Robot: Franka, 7 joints.
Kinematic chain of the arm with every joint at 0, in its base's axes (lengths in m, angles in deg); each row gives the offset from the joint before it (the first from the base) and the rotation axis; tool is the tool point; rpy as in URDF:
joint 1: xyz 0 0 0.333 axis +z
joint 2: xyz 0 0 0 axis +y
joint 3: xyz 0 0 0.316 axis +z
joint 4: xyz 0.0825 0 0 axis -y
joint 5: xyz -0.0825 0 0.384 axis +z
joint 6: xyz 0 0 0 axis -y
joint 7: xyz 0.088 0 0 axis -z
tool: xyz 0 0 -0.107 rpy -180 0 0
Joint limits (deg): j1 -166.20..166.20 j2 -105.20..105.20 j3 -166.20..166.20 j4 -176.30..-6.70 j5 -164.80..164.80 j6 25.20..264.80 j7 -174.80..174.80
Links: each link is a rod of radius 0.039 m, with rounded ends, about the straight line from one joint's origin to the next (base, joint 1, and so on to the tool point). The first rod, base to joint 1, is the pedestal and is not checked.
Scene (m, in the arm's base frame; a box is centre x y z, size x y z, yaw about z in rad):
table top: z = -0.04
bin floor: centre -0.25 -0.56 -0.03 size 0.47 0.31 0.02 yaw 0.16
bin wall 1: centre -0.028 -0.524 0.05 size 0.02 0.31 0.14 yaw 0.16
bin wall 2: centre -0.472 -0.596 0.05 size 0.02 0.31 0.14 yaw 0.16
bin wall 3: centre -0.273 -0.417 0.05 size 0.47 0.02 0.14 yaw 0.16
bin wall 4: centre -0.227 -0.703 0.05 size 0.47 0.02 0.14 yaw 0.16
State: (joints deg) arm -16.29 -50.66 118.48 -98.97 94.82 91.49 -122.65
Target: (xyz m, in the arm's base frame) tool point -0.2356 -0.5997 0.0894
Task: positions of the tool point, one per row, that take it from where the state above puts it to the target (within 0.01 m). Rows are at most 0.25 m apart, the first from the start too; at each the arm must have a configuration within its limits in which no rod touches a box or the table.
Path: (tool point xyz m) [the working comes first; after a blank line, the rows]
Joints at the target: 69.93 -57.41 166.20 -89.86 95.81 82.70 -122.65
Straight joint move there: touches bin wall 2, bin wall 3.

1: -0.5152 0.4052 0.2382
2: -0.6220 0.1911 0.2223
3: -0.6454 -0.0481 0.2165
4: -0.5813 -0.2801 0.2207
5: -0.4380 -0.4728 0.2340
6: -0.2356 -0.5997 0.2557
7: -0.2375 -0.6051 0.1734
8: -0.2356 -0.5997 0.0894

